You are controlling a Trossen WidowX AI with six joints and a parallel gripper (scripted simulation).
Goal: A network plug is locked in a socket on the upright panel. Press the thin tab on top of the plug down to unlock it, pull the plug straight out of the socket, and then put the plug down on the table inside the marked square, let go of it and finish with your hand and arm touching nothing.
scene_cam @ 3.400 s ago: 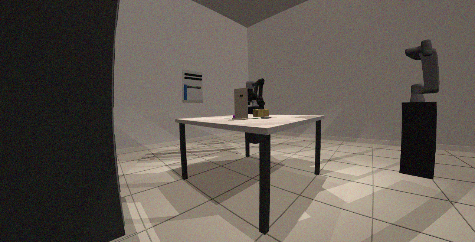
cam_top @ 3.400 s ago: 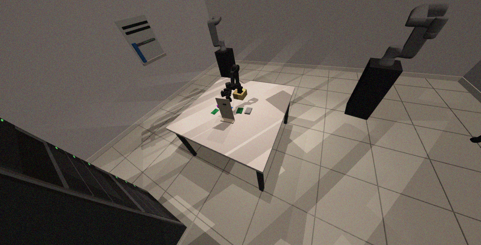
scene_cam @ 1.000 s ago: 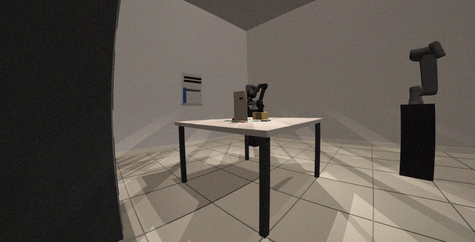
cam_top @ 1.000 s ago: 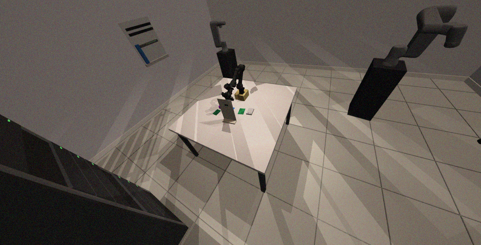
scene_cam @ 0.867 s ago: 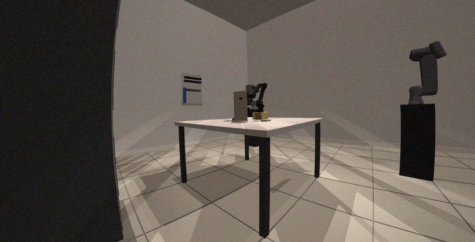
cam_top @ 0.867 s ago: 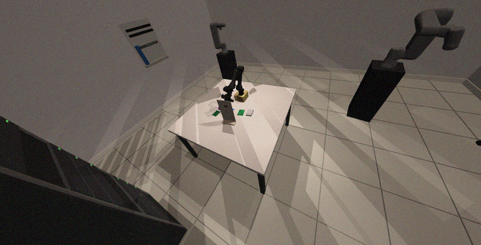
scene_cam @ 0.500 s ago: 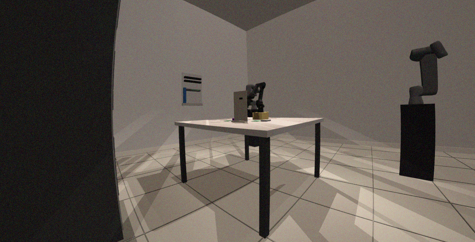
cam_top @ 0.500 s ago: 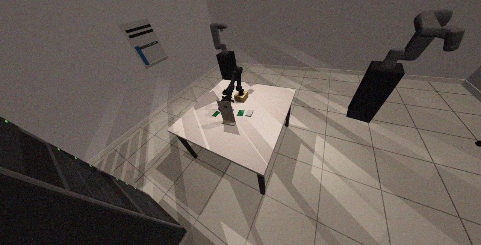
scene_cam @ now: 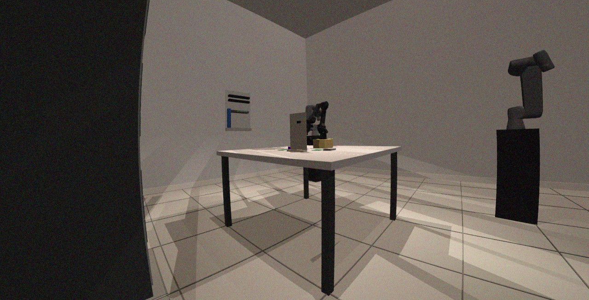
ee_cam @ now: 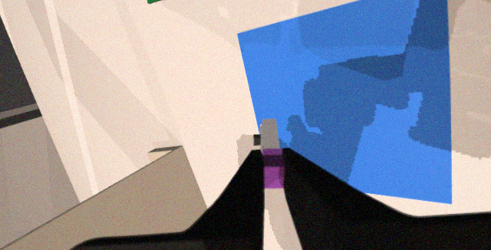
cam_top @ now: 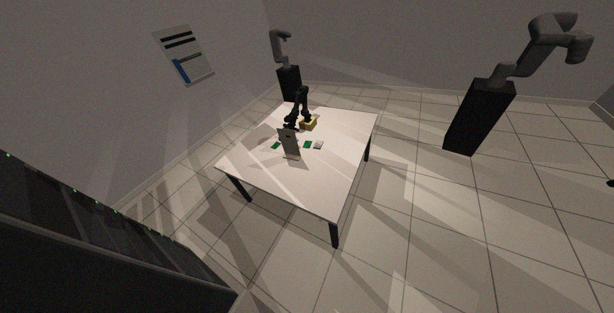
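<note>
Right now my gripper tip is 10 mm past the blue marked square and 70 mm above it. Round my gripper tip: grey piece: 110 mm behind, 280 mm to the left, 60 mm below; upright panel: 130 mm ahead, 150 mm to the left, 70 mm above; network plug: right at my gripper tip.
</note>
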